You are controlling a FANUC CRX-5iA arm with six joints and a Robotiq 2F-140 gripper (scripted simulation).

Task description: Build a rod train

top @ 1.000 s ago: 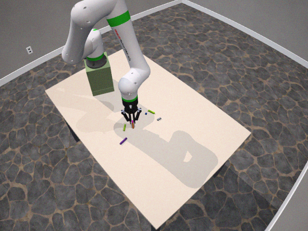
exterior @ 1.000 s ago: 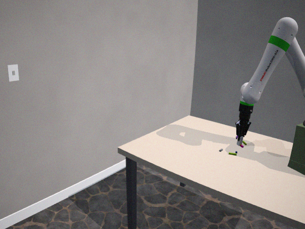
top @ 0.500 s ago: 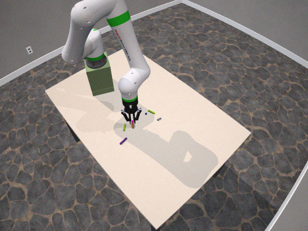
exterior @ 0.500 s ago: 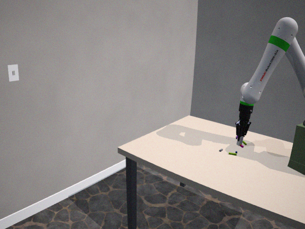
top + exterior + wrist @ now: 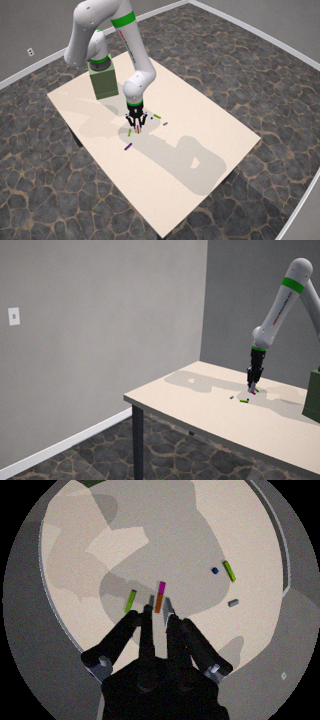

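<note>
Now: hand 30 mm above the orange rod. Round my hand: magenta rod (30 mm behind, 20 mm to the left, 30 mm below); then purple rod (50 mm ahead, 120 mm to the right, 30 mm below); then blue rod (20 mm behind, 130 mm to the left, 30 mm below).
</note>
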